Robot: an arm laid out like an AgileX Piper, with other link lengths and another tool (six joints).
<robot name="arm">
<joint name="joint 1" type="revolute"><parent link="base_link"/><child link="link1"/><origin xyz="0.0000 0.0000 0.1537" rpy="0.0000 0.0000 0.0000"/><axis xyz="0 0 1"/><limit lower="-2.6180" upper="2.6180"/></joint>
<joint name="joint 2" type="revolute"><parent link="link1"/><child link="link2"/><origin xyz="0.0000 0.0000 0.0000" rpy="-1.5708 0.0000 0.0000"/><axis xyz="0 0 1"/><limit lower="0.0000" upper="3.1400"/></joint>
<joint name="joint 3" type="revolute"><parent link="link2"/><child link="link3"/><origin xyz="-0.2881 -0.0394 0.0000" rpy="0.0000 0.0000 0.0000"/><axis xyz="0 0 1"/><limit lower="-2.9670" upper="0.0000"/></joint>
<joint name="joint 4" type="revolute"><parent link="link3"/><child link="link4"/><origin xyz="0.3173 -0.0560 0.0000" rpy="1.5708 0.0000 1.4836"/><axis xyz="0 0 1"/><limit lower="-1.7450" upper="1.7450"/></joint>
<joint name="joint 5" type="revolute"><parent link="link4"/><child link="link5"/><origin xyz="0.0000 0.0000 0.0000" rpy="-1.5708 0.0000 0.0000"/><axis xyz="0 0 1"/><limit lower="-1.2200" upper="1.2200"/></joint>
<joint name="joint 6" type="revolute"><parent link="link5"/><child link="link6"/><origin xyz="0.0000 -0.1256 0.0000" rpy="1.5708 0.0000 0.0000"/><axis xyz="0 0 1"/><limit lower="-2.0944" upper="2.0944"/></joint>
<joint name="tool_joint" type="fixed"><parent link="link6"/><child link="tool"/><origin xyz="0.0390 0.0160 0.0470" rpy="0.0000 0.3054 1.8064"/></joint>
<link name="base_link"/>
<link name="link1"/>
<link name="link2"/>
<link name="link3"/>
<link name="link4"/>
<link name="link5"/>
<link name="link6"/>
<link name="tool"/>
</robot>
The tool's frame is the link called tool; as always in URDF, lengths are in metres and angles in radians.
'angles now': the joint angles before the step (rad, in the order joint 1, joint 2, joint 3, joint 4, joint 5, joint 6). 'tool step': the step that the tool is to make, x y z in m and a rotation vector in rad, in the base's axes. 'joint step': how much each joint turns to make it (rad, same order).
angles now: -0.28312, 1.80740, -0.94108, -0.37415, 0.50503, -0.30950
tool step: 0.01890, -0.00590, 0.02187, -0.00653, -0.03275, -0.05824
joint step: 0.00000, 0.00038, -0.08430, 0.00751, 0.06211, 0.03929
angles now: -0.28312, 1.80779, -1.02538, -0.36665, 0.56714, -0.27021
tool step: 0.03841, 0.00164, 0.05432, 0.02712, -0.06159, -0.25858
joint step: 0.02205, 0.02221, -0.22696, 0.01453, 0.21606, 0.22747
